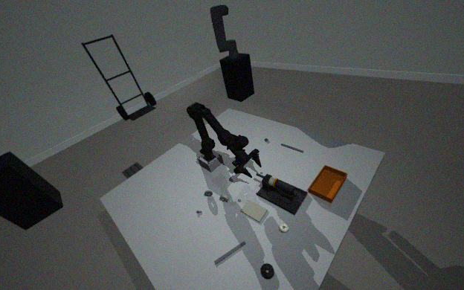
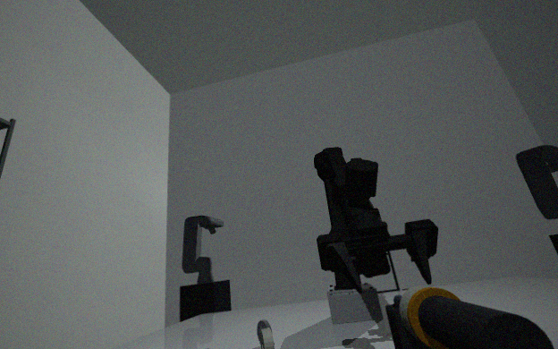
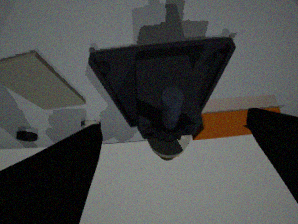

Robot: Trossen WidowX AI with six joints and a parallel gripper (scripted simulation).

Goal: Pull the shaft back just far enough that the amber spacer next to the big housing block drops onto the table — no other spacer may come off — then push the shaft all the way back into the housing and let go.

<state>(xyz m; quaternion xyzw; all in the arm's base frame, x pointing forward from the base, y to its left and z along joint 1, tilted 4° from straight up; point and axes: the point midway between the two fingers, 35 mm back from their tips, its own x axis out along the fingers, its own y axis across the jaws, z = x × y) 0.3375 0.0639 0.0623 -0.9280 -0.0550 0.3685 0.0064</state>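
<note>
My gripper tip is 10 cm short of the thin shaft, 1 cm to the right of it and 2 cm above it. The rest, counted from my gripper tip: pale spacer (11 cm ahead, 1 cm to the left, 2 cm below); amber spacer (12 cm ahead, 1 cm to the left, 2 cm below); pale flat plate (10 cm ahead, 16 cm to the right, 9 cm below).
</note>
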